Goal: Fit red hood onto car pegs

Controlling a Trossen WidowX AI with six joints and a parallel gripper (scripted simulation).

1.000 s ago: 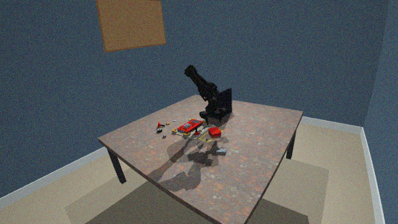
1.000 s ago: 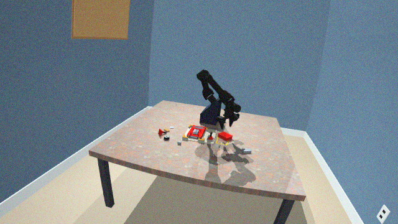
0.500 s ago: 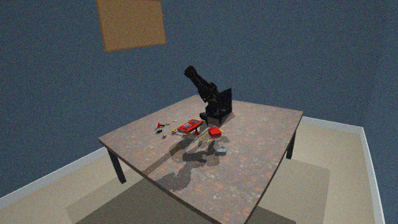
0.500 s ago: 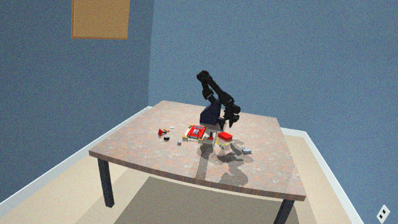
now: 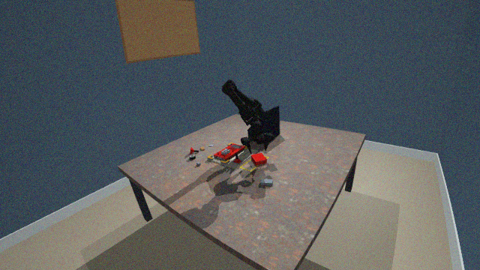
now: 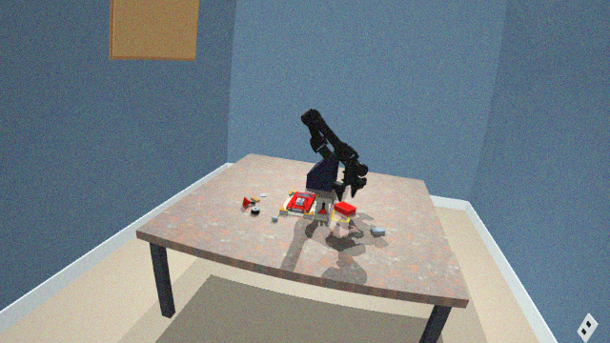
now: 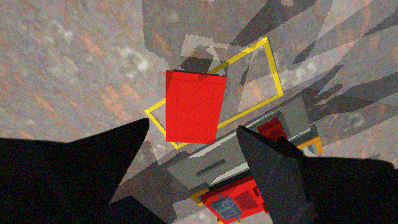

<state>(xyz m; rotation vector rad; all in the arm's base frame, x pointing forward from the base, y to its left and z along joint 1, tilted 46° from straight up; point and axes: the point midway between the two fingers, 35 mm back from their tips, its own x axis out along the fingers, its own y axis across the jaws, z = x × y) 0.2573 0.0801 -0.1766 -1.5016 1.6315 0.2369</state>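
Right now my gripper tip is 4 cm above the red hood. Round my gripper tip: grey engine block 9 cm ahead, 20 cm to the right, 4 cm below; white jig 6 cm ahead, 19 cm to the right, 5 cm below.
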